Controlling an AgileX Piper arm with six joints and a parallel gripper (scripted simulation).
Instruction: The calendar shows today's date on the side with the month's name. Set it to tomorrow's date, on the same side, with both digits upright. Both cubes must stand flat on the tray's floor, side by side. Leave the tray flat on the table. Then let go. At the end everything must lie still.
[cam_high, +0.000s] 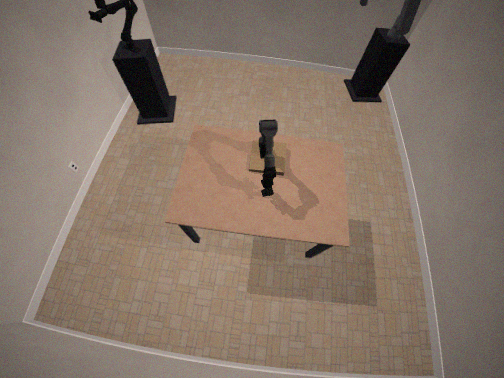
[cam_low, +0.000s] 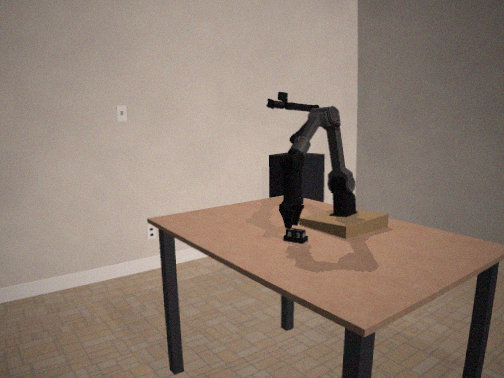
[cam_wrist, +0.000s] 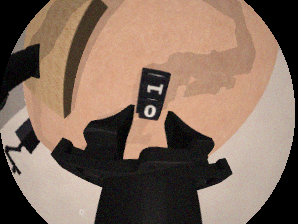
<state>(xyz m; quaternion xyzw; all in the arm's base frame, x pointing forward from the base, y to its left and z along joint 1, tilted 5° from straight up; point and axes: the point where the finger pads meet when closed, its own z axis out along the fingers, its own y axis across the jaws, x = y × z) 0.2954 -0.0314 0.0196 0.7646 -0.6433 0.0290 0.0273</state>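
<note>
Now: hand 30 mm above the black calendar cube.
</note>
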